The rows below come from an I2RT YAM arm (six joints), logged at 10 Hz.
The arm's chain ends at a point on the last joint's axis. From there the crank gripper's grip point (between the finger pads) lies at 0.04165 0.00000 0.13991 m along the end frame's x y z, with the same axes.
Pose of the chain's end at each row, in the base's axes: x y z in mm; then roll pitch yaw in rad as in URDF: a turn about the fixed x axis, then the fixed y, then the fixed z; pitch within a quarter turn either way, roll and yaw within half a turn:
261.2 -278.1 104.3 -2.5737 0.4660 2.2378
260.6 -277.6 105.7 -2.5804 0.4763 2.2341
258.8 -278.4 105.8 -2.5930 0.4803 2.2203
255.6 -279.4 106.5 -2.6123 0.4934 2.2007
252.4 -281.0 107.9 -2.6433 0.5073 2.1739
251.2 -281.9 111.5 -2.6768 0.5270 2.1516
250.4 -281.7 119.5 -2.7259 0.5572 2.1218
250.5 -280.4 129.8 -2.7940 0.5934 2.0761
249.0 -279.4 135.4 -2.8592 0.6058 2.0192
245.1 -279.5 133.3 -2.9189 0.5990 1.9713
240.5 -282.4 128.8 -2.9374 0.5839 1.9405
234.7 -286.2 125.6 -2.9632 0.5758 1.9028
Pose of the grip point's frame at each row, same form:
211.8 -337.1 -19.8 -2.5737 0.4660 2.2378
212.6 -337.1 -18.7 -2.5804 0.4763 2.2341
211.7 -337.0 -19.3 -2.5930 0.4803 2.2203
210.6 -337.6 -19.6 -2.6123 0.4934 2.2007
210.5 -338.1 -19.8 -2.6433 0.5073 2.1739
213.5 -338.8 -17.5 -2.6768 0.5270 2.1516
219.2 -338.8 -11.2 -2.7259 0.5572 2.1218
227.7 -337.6 -2.5 -2.7940 0.5934 2.0761
232.2 -334.4 1.2 -2.8592 0.6058 2.0192
233.2 -330.7 -2.9 -2.9189 0.5990 1.9713
228.8 -330.7 -8.5 -2.9374 0.5839 1.9405
224.3 -332.1 -12.6 -2.9632 0.5758 1.9028

